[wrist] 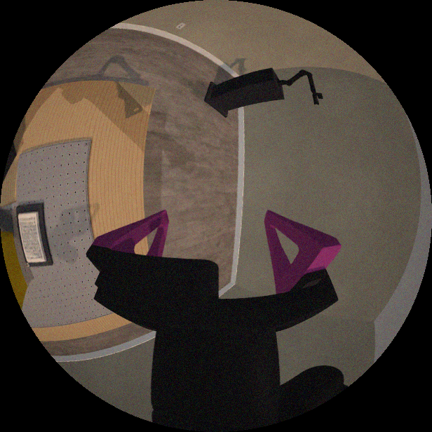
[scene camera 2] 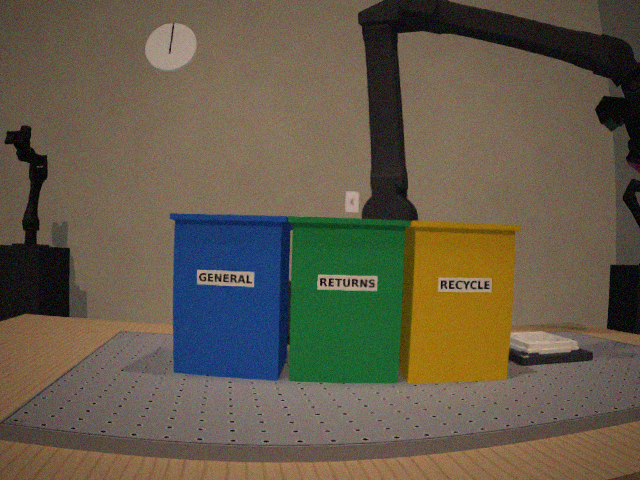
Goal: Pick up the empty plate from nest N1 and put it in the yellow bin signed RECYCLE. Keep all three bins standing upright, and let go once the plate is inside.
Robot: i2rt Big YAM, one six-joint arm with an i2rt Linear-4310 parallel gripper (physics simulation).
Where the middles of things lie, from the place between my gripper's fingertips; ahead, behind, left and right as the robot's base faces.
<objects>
Right now the white plate [scene camera 2: 531, 342] is 13 cm ahead of my hand, 33 cm to the right of it and 31 cm below it. Round my hand: dark nest [scene camera 2: 515, 356]: 13 cm ahead, 33 cm to the right, 32 cm below; then yellow bin [scene camera 2: 458, 278]: 21 cm ahead, 49 cm to the right, 24 cm below; then green returns bin [scene camera 2: 347, 274]: 22 cm ahead, 62 cm to the right, 24 cm below.
</objects>
